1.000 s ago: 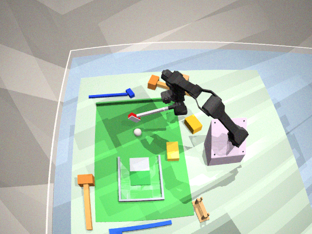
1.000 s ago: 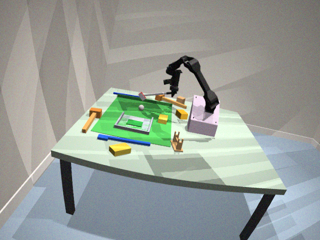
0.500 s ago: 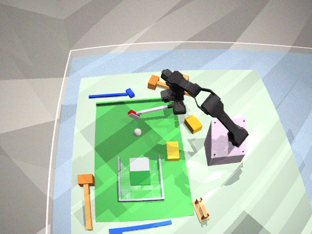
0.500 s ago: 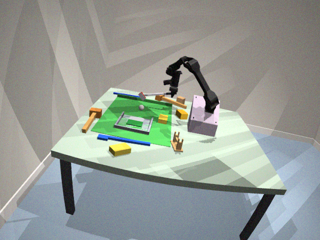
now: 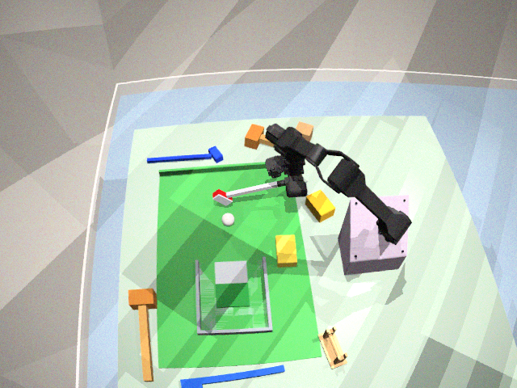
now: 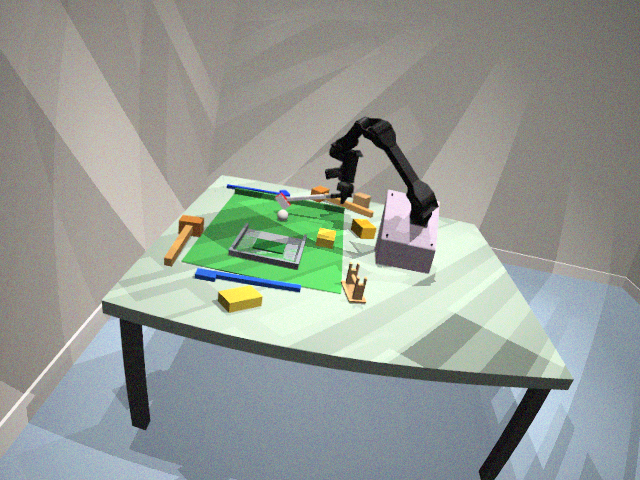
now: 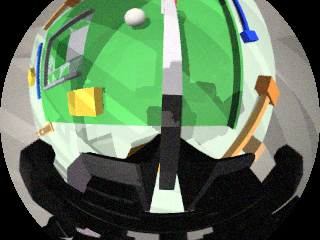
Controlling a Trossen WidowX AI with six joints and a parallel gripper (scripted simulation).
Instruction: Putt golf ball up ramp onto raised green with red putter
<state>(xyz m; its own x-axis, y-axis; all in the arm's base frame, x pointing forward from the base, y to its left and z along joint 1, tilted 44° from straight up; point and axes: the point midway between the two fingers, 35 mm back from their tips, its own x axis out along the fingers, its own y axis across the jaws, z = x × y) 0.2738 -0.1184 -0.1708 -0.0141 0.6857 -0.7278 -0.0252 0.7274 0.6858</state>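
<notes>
The red putter lies 120 mm ahead of my gripper tip and 10 mm to the left of it. Also, from my gripper tip: wooden rack (80 mm behind, 530 mm to the left, 60 mm below); then orange cube (80 mm behind, 310 mm to the right, 70 mm below); then white golf ball (210 mm ahead, 70 mm to the left, 70 mm below).
</notes>
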